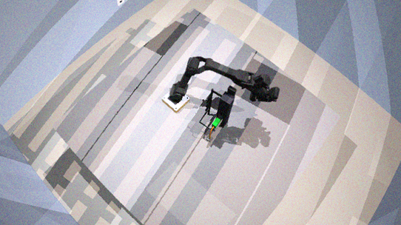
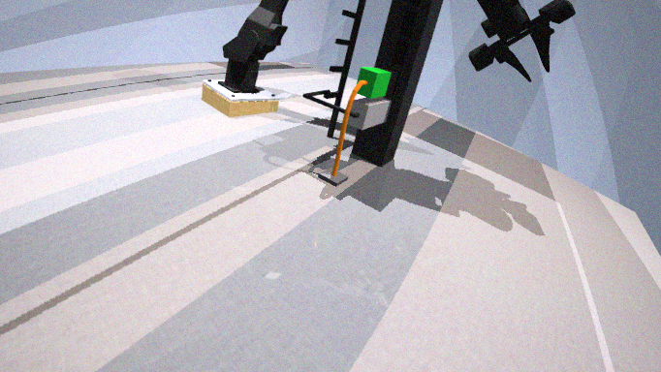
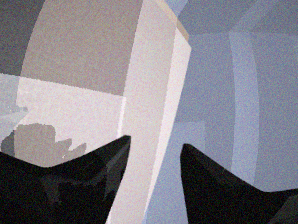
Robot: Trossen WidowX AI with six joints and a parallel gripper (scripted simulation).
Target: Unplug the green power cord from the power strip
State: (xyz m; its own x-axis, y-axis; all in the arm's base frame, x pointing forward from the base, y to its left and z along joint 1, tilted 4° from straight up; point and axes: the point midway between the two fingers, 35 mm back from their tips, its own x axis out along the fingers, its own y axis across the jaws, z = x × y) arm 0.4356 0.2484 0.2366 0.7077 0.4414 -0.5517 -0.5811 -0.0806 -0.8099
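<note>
My gripper tip is 26 cm to the left of the green plug, 18 cm past it and 7 cm above it. Also, from my gripper tip: grey plate 32 cm to the right, 21 cm below, 16 cm behind; then black ladder-like rack 27 cm behind, 21 cm to the right, 7 cm below.
</note>
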